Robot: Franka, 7 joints.
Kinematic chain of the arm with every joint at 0, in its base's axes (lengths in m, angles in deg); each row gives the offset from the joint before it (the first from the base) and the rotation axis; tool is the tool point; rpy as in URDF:
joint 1: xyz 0 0 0.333 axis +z
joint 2: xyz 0 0 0 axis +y
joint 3: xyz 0 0 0.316 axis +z
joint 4: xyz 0.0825 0 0 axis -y
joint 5: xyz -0.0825 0 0.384 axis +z
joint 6: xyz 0 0 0 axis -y
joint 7: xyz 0.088 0 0 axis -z
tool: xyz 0 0 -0.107 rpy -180 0 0
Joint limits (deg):
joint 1: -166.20..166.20
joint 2: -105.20..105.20
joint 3: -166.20..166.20
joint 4: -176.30..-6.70
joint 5: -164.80..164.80
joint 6: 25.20..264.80
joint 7: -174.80..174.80
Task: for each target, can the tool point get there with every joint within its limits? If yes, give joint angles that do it. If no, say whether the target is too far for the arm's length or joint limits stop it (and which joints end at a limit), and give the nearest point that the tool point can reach.
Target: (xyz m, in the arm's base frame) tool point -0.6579 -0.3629 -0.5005
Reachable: no: too far | nearest point -0.5142 -0.2836 -0.2652 | short by 0.287 m
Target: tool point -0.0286 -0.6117 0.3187
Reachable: yes | joints 30.81 -86.70 -78.78 -94.21 -76.50 61.08 80.62
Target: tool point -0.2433 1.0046 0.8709
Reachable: no: too far | nearest point -0.1791 0.7396 0.7290 | short by 0.307 m
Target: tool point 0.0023 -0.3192 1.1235
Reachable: yes | joints -133.57 21.14 103.76 -24.29 54.41 132.34 81.46
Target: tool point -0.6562 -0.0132 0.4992
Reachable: yes | joints -112.28 65.75 -91.08 -97.86 122.54 156.96 51.54
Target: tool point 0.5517 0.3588 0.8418
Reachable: yes | joints -8.28 50.81 100.03 -52.18 128.01 137.92 -10.14
